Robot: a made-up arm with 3 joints. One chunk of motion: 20 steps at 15 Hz.
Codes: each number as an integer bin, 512 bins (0 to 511) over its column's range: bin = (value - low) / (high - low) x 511, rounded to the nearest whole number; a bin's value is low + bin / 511 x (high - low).
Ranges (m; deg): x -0.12..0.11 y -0.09..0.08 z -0.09..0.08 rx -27..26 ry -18..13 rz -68..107
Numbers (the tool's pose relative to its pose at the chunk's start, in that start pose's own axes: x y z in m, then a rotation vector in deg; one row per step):
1: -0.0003 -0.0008 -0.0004 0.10 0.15 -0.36
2: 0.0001 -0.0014 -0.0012 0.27 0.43 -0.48
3: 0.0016 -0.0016 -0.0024 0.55 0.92 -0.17
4: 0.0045 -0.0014 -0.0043 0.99 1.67 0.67
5: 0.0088 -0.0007 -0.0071 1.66 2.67 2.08
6: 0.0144 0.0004 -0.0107 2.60 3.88 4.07
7: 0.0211 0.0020 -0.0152 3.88 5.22 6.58
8: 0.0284 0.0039 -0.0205 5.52 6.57 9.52
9: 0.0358 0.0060 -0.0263 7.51 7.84 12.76
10: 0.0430 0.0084 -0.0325 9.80 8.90 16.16
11: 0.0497 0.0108 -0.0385 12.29 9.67 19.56
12: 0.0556 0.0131 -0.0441 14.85 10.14 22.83
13: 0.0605 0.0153 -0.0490 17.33 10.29 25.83
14: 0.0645 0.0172 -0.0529 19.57 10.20 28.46
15: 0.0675 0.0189 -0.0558 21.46 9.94 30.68
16: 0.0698 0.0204 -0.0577 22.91 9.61 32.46
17: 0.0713 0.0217 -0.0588 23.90 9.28 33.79
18: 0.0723 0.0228 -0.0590 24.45 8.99 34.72
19: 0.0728 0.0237 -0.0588 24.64 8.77 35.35
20: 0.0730 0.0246 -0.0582 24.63 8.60 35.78
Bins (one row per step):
1: 266 268 269 261 299 198
2: 267 266 267 263 304 197
3: 270 266 263 266 312 198
4: 277 266 258 270 324 201
5: 286 268 249 276 341 205
6: 299 272 238 285 361 210
7: 313 277 225 298 383 218
8: 330 282 209 314 405 226
9: 346 289 191 333 426 236
10: 362 296 173 355 443 246
11: 377 303 155 379 456 256
12: 390 310 138 403 464 265
13: 401 317 123 427 466 274
14: 410 322 112 449 465 282
15: 417 327 103 467 461 288
16: 422 332 97 481 455 293
17: 425 336 94 491 450 297
18: 427 339 93 496 445 300
19: 428 342 94 498 441 302
20: 429 344 96 498 438 303

